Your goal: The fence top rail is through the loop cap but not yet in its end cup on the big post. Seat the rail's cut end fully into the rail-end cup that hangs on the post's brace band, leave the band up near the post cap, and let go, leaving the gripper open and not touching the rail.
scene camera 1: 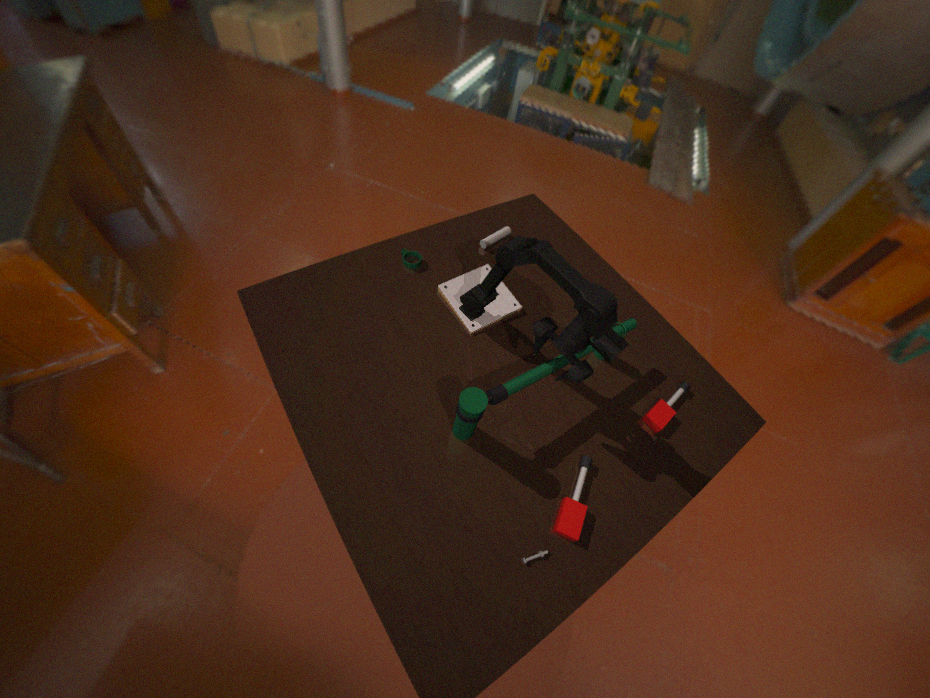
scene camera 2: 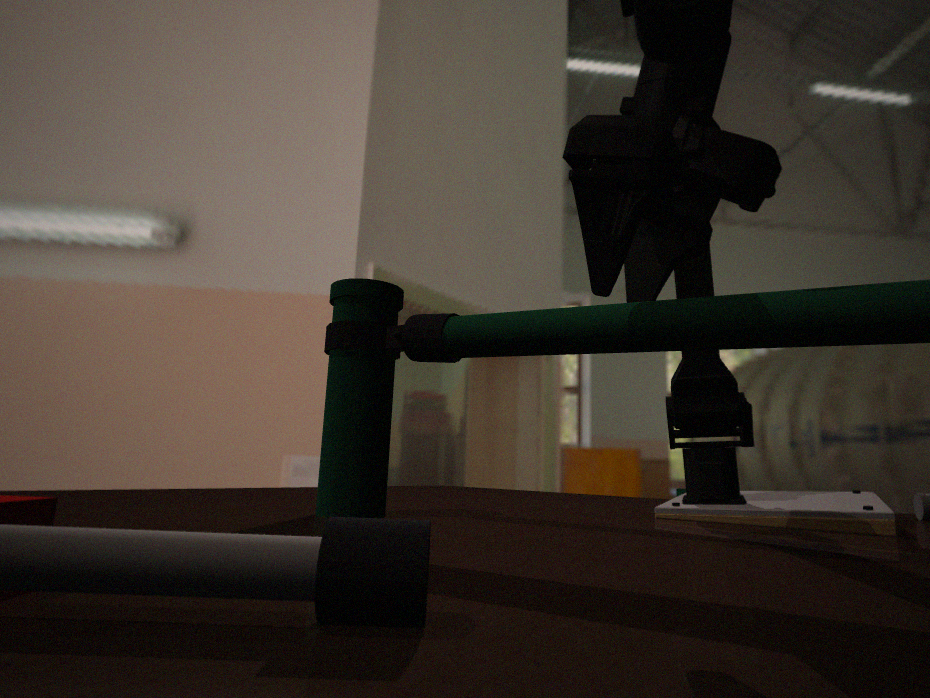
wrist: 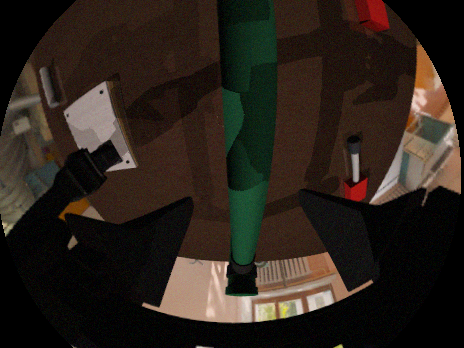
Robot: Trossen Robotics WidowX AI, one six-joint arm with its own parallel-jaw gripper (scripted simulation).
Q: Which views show my gripper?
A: Scene camera 1, scene camera 2 and the wrist view: all of them.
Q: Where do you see a big green post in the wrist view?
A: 241,285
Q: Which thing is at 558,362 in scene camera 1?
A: A green top rail.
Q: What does my gripper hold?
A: Nothing.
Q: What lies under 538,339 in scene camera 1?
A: My gripper.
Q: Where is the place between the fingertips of my gripper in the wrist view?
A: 246,199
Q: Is my gripper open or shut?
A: Open.
